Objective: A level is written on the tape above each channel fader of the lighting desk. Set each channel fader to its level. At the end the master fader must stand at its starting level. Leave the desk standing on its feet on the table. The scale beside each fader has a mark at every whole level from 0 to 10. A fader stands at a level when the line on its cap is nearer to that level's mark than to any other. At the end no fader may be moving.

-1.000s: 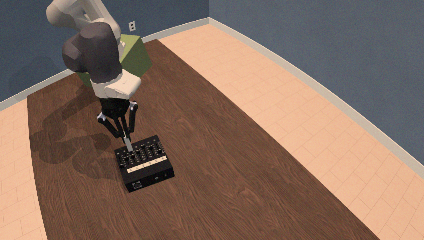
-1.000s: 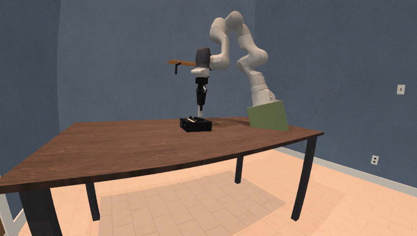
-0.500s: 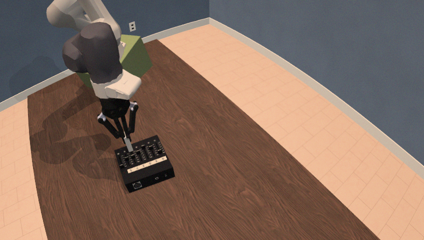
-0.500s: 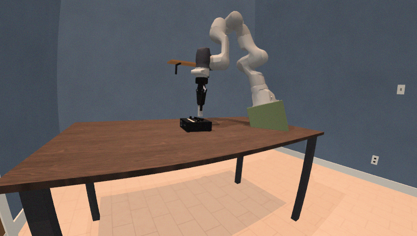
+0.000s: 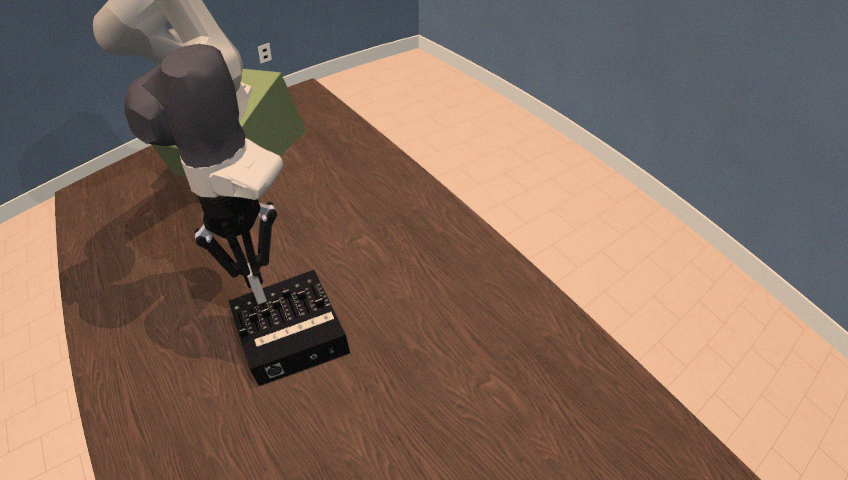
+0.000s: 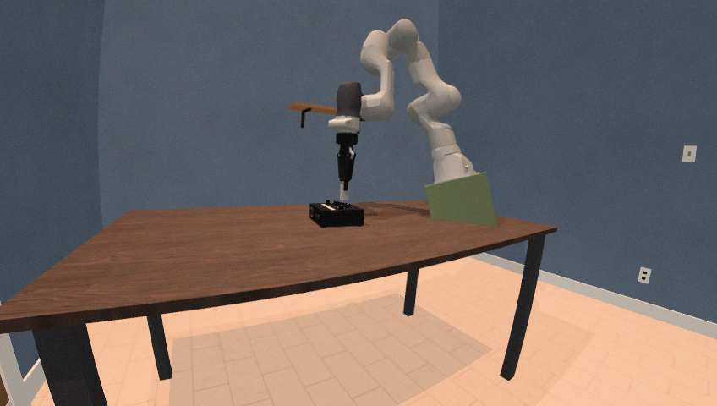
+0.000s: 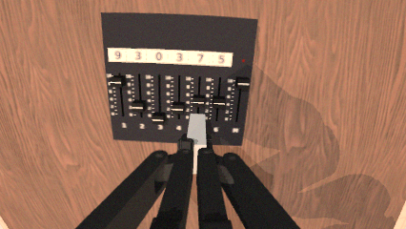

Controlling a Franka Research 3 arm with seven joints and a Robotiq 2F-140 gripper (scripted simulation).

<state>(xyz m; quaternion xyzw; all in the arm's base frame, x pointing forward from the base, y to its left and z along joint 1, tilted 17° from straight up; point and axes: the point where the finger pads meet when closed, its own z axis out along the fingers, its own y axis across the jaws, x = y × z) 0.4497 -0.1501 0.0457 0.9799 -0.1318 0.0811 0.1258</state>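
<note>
Now: the channel 5 cap 4 cm below my hand, 2 cm ahead of it and 1 cm to the right of it. Round my hand: channel 3 cap: 4 cm to the left, 4 cm below, 1 cm ahead; channel 6 cap: 4 cm below, 3 cm to the right, 2 cm ahead; channel 4 cap: 4 cm below, 2 cm to the left, 2 cm ahead.
</note>
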